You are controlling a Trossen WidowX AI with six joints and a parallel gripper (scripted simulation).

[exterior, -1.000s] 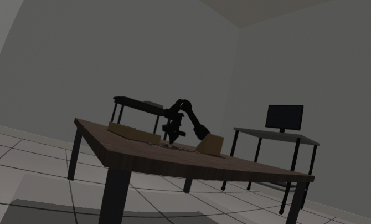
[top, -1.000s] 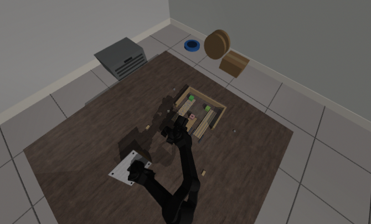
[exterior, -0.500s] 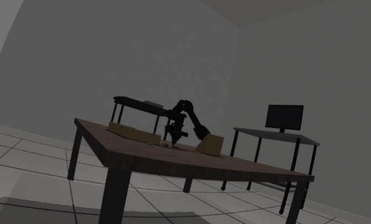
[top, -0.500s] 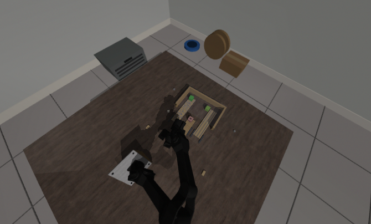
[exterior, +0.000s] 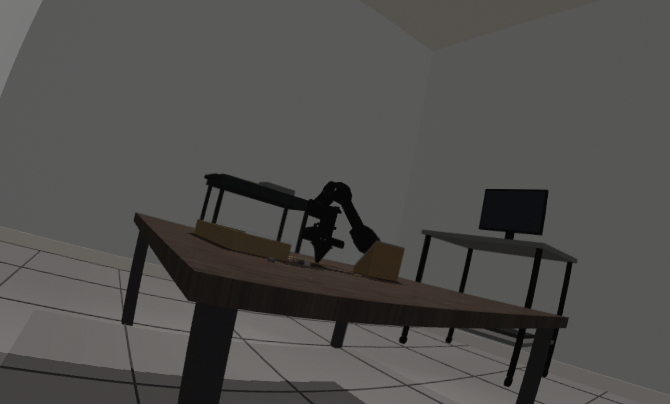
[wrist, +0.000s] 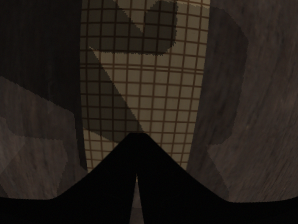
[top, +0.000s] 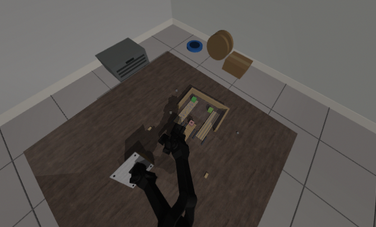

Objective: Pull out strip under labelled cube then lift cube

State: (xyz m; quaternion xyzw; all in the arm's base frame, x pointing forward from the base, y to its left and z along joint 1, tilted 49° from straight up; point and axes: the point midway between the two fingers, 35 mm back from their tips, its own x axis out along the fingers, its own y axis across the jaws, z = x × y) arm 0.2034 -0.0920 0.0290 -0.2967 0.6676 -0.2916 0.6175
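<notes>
My gripper tip is 19 cm short of the pink cube labelled k, 1 cm to the right of it and 2 cm below it. From my gripper tip the other things lie so: small tan block 1 cm behind, 24 cm to the right.
</notes>
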